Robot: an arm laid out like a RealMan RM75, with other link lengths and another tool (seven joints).
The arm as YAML. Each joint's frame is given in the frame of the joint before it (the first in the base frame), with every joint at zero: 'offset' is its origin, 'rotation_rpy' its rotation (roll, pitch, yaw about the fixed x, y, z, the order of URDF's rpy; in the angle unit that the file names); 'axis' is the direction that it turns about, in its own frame. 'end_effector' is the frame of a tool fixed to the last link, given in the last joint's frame.
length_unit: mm
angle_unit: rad
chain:
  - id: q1
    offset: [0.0, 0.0, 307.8]
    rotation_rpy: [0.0, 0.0, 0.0]
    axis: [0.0, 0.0, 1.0]
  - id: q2
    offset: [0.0, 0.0, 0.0]
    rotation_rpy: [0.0, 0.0, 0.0]
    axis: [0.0, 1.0, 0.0]
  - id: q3
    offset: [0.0, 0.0, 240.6]
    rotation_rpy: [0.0, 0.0, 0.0]
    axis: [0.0, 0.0, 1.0]
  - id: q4
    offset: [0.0, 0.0, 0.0]
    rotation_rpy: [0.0, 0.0, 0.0]
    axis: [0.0, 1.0, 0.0]
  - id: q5
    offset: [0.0, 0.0, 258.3]
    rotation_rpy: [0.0, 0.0, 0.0]
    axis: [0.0, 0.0, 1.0]
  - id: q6
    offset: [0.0, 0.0, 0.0]
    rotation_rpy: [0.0, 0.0, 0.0]
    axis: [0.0, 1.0, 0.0]
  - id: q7
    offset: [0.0, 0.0, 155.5]
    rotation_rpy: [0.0, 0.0, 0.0]
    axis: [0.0, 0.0, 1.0]
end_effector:
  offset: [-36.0, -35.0, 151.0]
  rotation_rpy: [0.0, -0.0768, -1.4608]
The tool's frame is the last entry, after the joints.
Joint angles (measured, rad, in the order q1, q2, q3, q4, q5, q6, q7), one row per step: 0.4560, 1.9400, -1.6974, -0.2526, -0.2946, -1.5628, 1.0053; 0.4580, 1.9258, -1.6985, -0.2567, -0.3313, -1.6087, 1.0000; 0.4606, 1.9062, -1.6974, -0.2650, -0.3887, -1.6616, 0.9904; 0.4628, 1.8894, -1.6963, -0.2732, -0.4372, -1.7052, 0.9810; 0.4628, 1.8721, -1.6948, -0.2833, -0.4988, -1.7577, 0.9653; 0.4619, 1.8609, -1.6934, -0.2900, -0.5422, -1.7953, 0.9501; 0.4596, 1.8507, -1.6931, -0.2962, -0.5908, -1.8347, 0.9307; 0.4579, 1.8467, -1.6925, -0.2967, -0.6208, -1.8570, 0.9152; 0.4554, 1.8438, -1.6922, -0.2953, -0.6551, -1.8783, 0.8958; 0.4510, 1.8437, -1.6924, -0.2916, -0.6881, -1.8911, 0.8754; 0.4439, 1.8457, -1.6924, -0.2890, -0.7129, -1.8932, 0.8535; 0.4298, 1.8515, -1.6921, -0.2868, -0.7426, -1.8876, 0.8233; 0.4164, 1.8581, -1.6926, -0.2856, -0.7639, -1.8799, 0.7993; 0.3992, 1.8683, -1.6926, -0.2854, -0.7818, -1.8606, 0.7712; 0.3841, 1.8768, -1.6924, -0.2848, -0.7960, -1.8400, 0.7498
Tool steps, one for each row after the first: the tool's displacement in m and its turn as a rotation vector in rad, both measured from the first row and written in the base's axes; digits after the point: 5 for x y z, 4 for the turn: -0.01146, -0.01133, 0.00008, -0.0133, -0.0158, 0.0616; -0.02459, -0.02672, -0.00195, -0.0348, -0.0453, 0.1410; -0.03440, -0.04045, -0.00363, -0.0537, -0.0703, 0.2075; -0.04403, -0.05921, -0.00721, -0.0788, -0.1001, 0.2865; -0.04950, -0.07341, -0.00958, -0.0949, -0.1205, 0.3419; -0.05372, -0.08978, -0.01332, -0.1146, -0.1426, 0.4000; -0.05494, -0.09976, -0.01633, -0.1256, -0.1561, 0.4318; -0.05498, -0.11061, -0.02071, -0.1384, -0.1724, 0.4632; -0.05290, -0.11997, -0.02670, -0.1511, -0.1901, 0.4841; -0.04954, -0.12631, -0.03244, -0.1555, -0.2079, 0.4934; -0.04360, -0.13348, -0.04105, -0.1578, -0.2317, 0.4962; -0.03849, -0.13897, -0.04844, -0.1589, -0.2494, 0.4946; -0.03195, -0.14258, -0.05744, -0.1538, -0.2711, 0.4830; -0.02543, -0.14473, -0.06550, -0.1509, -0.2913, 0.4683
